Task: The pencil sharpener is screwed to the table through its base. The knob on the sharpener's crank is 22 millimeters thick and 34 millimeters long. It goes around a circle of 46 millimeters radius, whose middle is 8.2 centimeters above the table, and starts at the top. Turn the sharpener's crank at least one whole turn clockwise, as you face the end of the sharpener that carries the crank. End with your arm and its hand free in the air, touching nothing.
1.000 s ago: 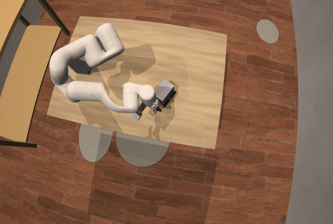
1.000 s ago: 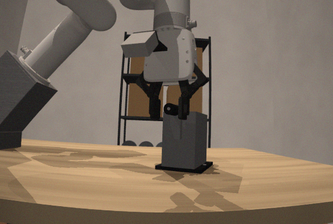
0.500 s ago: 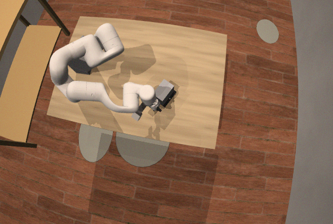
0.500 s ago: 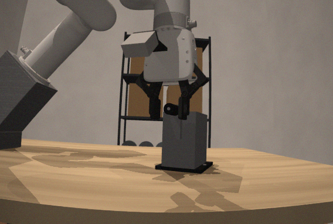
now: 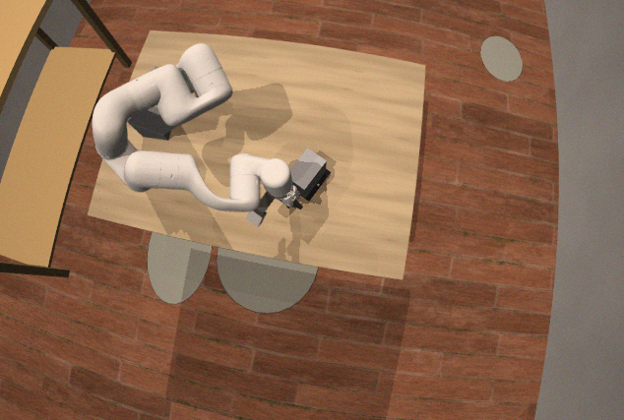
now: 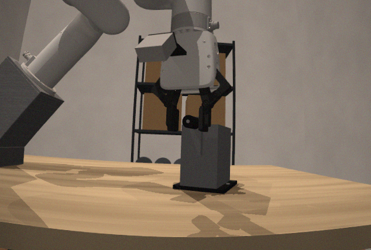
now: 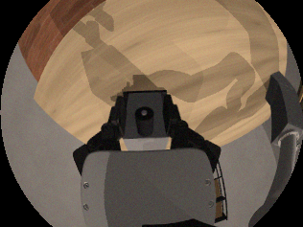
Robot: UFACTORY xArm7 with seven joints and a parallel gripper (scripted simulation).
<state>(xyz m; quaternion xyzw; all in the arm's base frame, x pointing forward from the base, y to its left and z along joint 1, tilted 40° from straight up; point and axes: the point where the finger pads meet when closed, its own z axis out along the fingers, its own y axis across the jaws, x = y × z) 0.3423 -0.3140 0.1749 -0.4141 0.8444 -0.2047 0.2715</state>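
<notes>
Right now my hand is 1 cm short of the black crank knob and 1 cm to the right of it.
</notes>
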